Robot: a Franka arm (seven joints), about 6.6 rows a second.
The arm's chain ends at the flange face. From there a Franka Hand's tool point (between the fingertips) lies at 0.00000 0.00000 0.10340 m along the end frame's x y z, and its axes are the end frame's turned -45 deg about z.
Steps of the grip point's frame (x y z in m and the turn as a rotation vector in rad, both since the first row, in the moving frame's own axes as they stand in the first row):
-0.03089 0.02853 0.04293 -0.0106 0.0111 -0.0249
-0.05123 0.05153 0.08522 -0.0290 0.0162 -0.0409
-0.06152 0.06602 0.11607 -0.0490 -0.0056 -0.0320
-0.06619 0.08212 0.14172 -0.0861 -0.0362 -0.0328
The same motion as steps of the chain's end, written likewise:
-0.00325 0.04207 0.04294 0.0004 0.0153 -0.0249
-0.00311 0.07179 0.08528 -0.0091 0.0320 -0.0409
-0.00005 0.08625 0.11620 -0.0386 0.0307 -0.0320
0.00748 0.09600 0.14217 -0.0865 0.0353 -0.0328

